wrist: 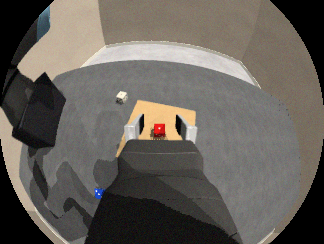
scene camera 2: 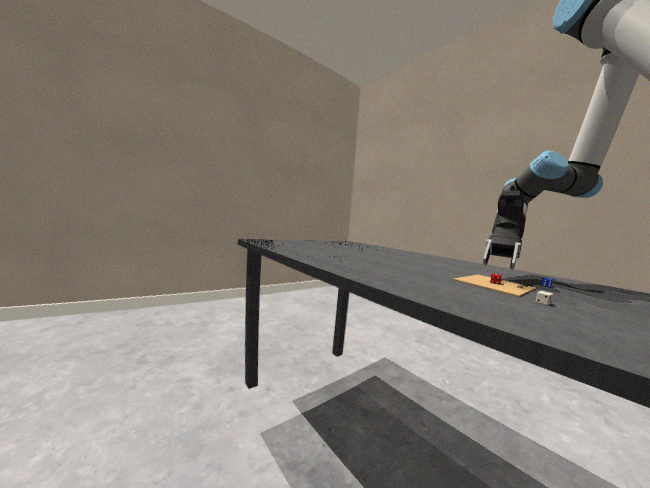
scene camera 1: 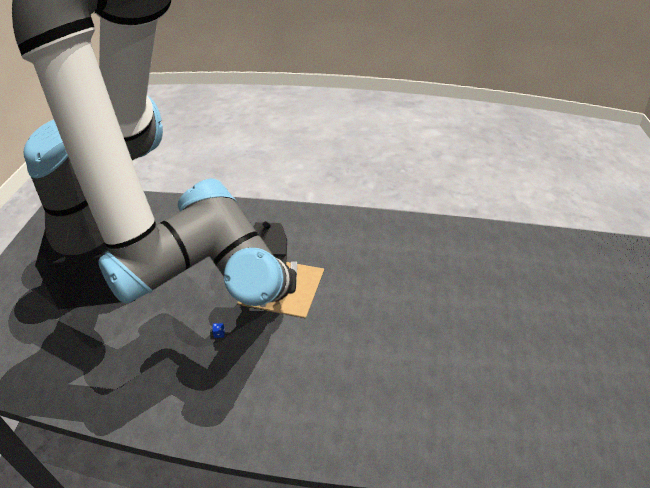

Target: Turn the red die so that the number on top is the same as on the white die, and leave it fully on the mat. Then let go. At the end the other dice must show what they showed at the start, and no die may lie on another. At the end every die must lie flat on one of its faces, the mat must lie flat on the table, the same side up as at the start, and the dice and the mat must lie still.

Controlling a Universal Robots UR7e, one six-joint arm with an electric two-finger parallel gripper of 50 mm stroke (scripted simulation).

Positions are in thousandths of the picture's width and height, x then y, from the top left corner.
Scene:
A tan mat shows in the wrist view (477, 465), in scene camera 2 (779, 589) and in scene camera 1 (458, 624).

